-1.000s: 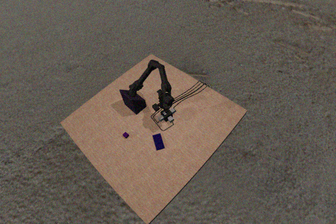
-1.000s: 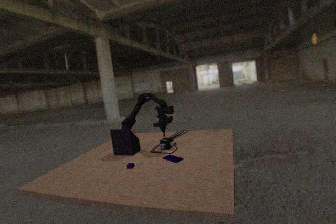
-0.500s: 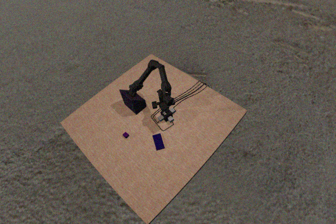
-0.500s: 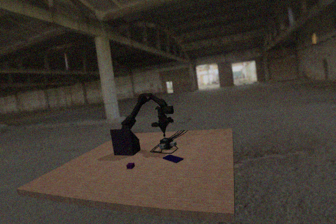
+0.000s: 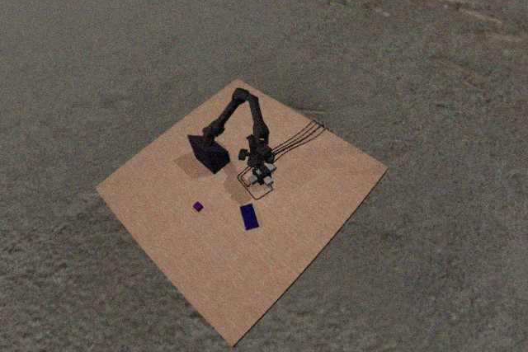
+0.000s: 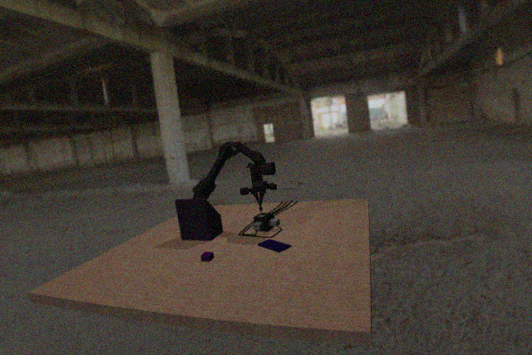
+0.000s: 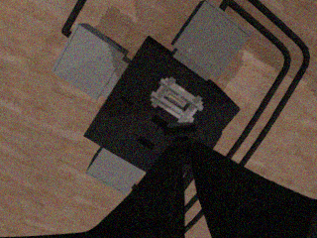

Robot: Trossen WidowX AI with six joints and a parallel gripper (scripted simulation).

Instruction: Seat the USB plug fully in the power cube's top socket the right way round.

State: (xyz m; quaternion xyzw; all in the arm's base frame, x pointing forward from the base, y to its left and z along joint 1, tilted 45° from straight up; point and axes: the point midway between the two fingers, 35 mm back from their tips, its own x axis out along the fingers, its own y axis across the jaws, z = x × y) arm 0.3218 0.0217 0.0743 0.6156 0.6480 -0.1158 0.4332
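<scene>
The USB socket lies 70 mm below my gripper tip. From my gripper tip the other things lie so: flat blue slab (230 mm to the right, 130 mm below, 100 mm ahead); then small purple block (350 mm to the right, 170 mm behind, 120 mm below).
</scene>
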